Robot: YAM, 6 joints.
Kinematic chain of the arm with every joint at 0, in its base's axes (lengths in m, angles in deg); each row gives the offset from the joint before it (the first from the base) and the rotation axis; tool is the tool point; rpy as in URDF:
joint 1: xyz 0 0 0.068 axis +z
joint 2: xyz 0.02 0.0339 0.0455 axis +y
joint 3: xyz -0.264 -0.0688 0 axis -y
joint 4: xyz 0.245 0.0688 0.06 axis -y
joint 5: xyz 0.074 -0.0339 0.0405 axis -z
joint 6: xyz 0.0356 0 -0.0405 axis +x
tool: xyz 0 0 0 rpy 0 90 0
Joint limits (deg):
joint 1: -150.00..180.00
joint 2: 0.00..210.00
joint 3: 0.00..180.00
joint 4: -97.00..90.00
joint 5: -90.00..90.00
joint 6: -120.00..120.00
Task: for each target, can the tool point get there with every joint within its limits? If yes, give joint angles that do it. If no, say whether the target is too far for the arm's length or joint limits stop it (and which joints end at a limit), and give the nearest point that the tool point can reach.
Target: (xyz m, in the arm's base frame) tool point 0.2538 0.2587 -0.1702
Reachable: yes | joints 40.13 170.85 83.28 4.29 -73.65 0.09
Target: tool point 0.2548 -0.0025 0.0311
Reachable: yes | joints -4.39 120.87 19.43 68.70 -28.53 78.38
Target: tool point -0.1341 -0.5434 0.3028
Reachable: yes | joints -100.92 150.59 162.36 -42.84 53.81 -45.27
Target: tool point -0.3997 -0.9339 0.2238
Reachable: no: too far | nearest point -0.2526 -0.5902 0.1824 | short by 0.376 m
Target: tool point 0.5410 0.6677 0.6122
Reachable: no: too far | nearest point 0.3513 0.4336 0.4332 | short by 0.350 m
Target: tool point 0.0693 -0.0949 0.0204
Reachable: yes | joints -62.95 107.57 15.77 -18.33 -31.34 58.88
